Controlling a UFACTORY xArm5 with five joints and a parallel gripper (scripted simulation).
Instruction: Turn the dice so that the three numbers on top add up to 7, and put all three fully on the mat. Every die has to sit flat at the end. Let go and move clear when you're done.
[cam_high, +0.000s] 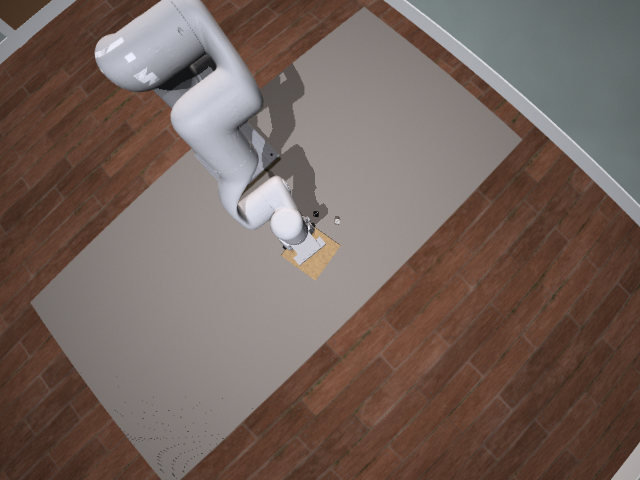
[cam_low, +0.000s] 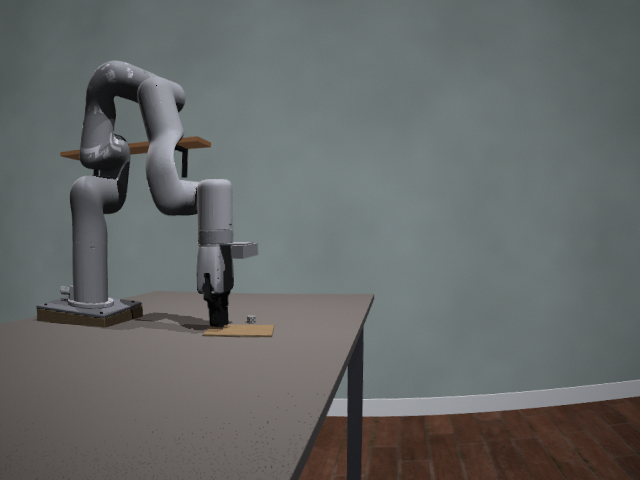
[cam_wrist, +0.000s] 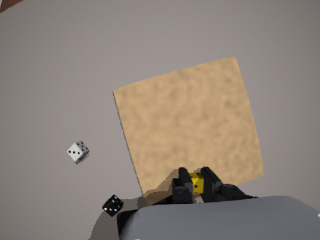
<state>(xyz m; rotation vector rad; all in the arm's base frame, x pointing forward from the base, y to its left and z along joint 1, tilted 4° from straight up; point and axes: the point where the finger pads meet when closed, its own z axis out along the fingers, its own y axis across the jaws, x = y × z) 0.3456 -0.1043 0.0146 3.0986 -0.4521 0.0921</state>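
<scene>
The yellow die is 1 cm below my hand. From my hand the other things lie so: white die (6 cm ahead, 12 cm to the left, 2 cm below); then black die (1 cm behind, 10 cm to the left, 2 cm below); then tan mat (5 cm ahead, 1 cm to the right, 3 cm below).
</scene>
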